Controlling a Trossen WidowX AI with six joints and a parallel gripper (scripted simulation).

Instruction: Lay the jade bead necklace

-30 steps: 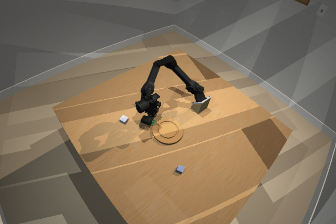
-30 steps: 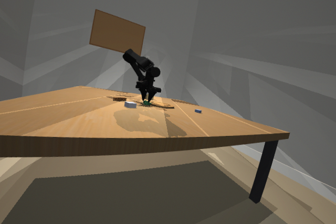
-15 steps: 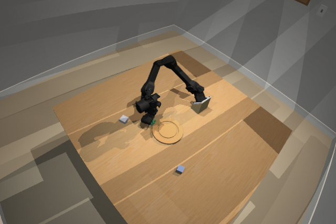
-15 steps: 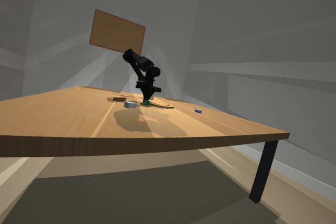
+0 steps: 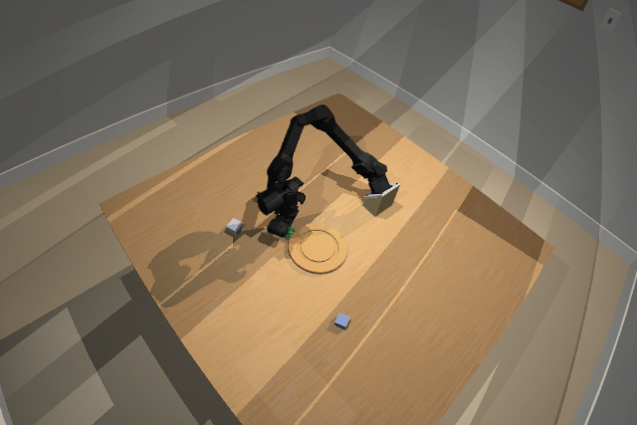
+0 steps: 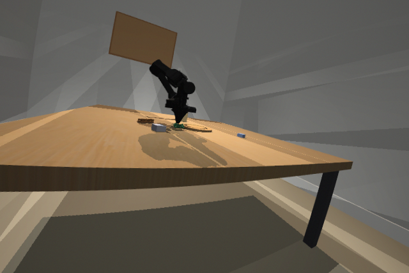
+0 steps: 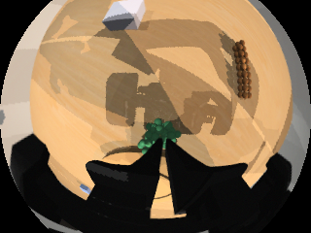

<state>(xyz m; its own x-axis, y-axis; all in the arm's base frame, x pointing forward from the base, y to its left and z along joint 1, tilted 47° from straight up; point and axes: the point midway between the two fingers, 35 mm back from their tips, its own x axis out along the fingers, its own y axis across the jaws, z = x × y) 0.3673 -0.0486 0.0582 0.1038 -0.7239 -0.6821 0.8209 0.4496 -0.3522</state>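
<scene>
Right now the round wooden bead board is 12 cm to the left of my gripper tip, 6 cm behind it and 1 cm below it. Also, from my gripper tip: blue block: 38 cm to the left, 4 cm ahead, 1 cm below; then pale grey block: 15 cm ahead, 10 cm to the right, 1 cm below.
</scene>
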